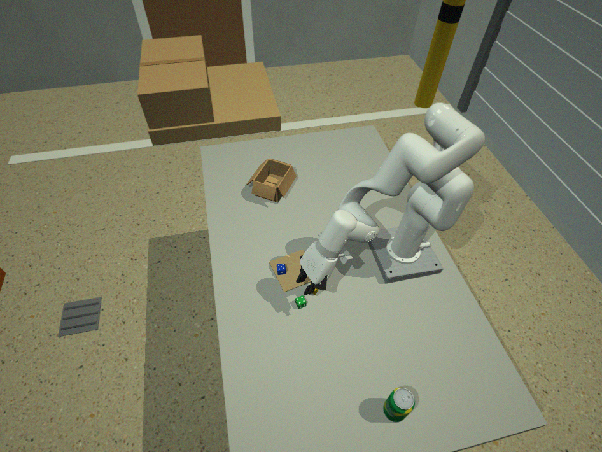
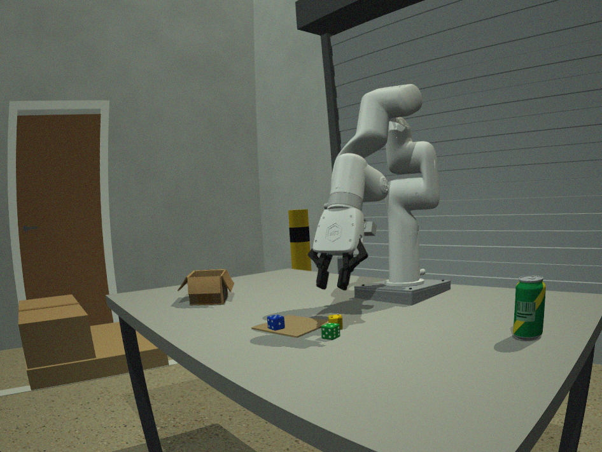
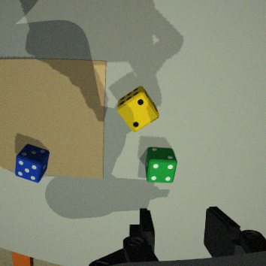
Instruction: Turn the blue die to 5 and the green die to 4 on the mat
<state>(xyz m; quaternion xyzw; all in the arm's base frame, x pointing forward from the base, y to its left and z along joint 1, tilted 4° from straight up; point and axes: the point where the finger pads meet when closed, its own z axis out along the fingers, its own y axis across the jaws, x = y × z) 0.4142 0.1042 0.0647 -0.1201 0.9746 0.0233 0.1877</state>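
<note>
My gripper is now 20 mm short of the green die and 110 mm above it. From my hand the other things lie so: yellow die: 40 mm behind, 40 mm to the right, 110 mm below; cardboard mat: 140 mm to the right, 120 mm below; blue die: 50 mm ahead, 140 mm to the right, 110 mm below.
</note>
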